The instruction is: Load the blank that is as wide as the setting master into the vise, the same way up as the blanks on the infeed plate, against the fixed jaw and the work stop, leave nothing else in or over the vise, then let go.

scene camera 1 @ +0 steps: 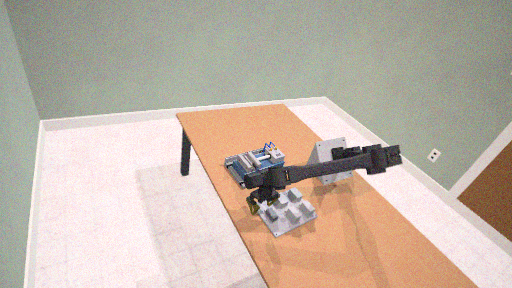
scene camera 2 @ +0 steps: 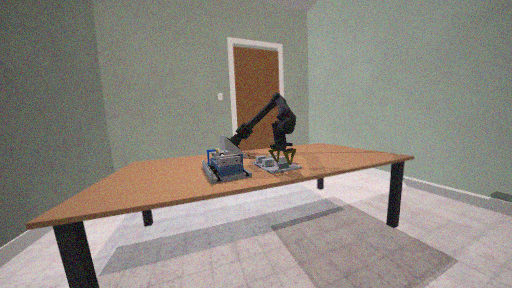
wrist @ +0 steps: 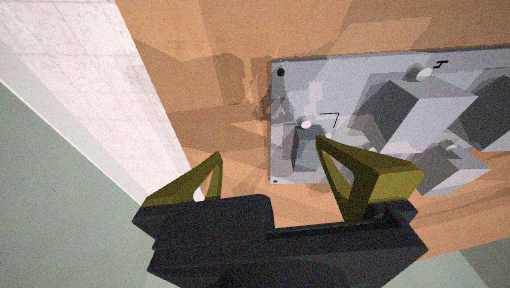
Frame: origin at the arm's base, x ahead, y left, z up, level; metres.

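Seen in the pictures: gripper, fingertip midpoint: [scene camera 1: 260,210] [scene camera 2: 283,163] [wrist: 266,148]; arm's base at its link origin: [scene camera 1: 338,158] [scene camera 2: 232,144].
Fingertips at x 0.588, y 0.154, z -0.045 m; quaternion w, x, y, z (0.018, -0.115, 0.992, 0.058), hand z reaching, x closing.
Observation:
Pixels of each thing's top centre, then the offset from my fingertips to it. "*": a spot on its surface instead.
- vise at its top centre: [scene camera 1: 260,154] [scene camera 2: 223,153] dz +0.055, dx -0.138, dy -0.277 m
- infeed plate at its top centre: [wrist: 375,140] [scene camera 1: 285,209] [scene camera 2: 275,164] dz -0.036, dx -0.136, dy +0.015 m
- narrow dark grey blank at its top centre: [wrist: 308,157] [scene camera 1: 272,212] dz -0.011, dx -0.051, dy +0.024 m
- blue wire-like part at a spot on its surface: [scene camera 1: 270,146] * dz +0.006, dx -0.272, dy -0.381 m
The vise [scene camera 1: 248,176] [scene camera 2: 227,168], blue with grey jaws, stands on the table beside the infeed plate [scene camera 1: 280,231] [wrist: 340,75]. A narrow dark grey blank [scene camera 1: 271,214] [wrist: 307,150] stands near one corner of the plate. Wider, lighter grey blanks stand on it too, one of them [scene camera 1: 292,216] near the middle, and a large one [wrist: 430,117] in the wrist view. My gripper [scene camera 1: 263,205] [scene camera 2: 283,162] [wrist: 266,148] is open and empty, above the plate's edge by the dark blank; its right finger overlaps that blank's side in the wrist view. I cannot tell which piece is the setting master or what lies between the jaws.
The arm's grey mounting bracket [scene camera 1: 330,145] stands behind the vise and plate. A blue wire-like part [scene camera 1: 270,146] rises at the vise's screw end. The arm's dark link [scene camera 1: 325,169] passes over the table between bracket and plate. The table's long edge [scene camera 1: 220,194] runs close to the plate.

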